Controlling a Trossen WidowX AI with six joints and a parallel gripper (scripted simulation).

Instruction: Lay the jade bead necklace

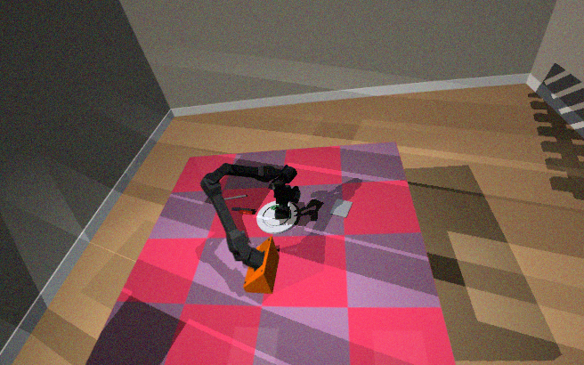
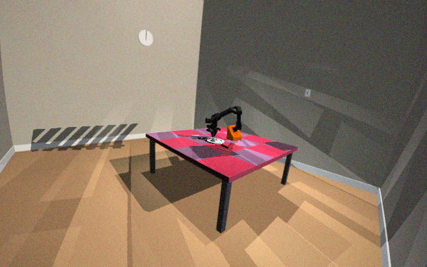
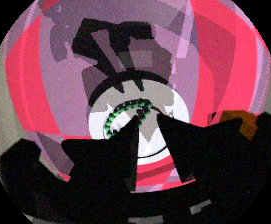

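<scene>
Right now the round white bead board is 5 cm to the left of my gripper tip, 3 cm below it and 1 cm ahead of it. Also, from my gripper tip: red-handled tool: 23 cm to the left, 6 cm ahead, 3 cm below; flat grey pad: 26 cm to the right, 4 cm below, 4 cm ahead; thin white rod: 30 cm to the left, 16 cm ahead, 4 cm below.
</scene>
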